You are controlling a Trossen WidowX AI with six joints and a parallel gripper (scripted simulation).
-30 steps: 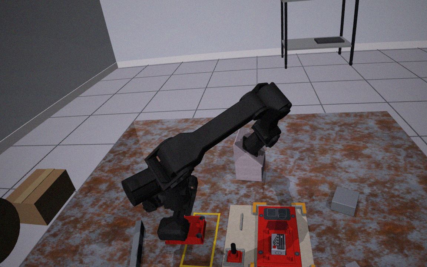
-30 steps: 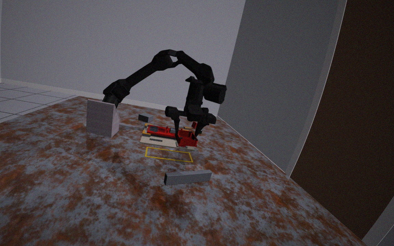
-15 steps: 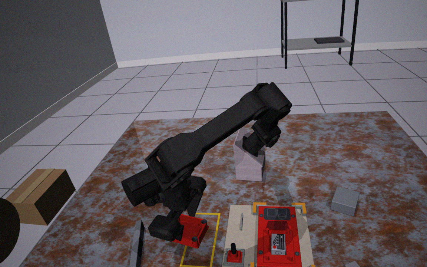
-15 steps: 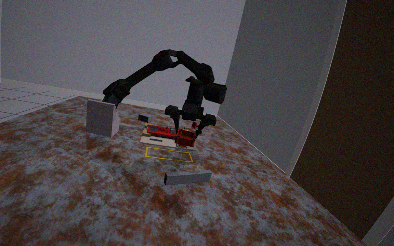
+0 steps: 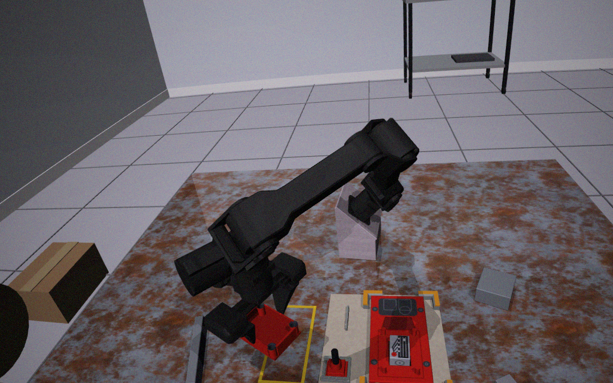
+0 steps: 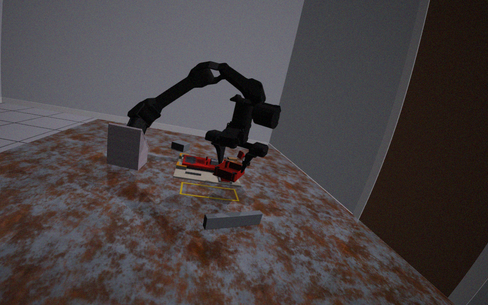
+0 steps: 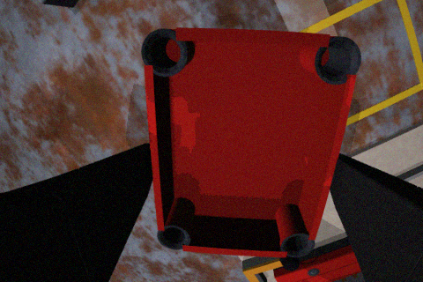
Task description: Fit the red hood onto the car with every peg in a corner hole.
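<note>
Now: gripper tip 1 cm above the red hood. The rest, counted from my gripper tip: engine block: 1 cm behind, 23 cm to the left, 7 cm below; jig: 4 cm behind, 22 cm to the left, 9 cm below.
</note>
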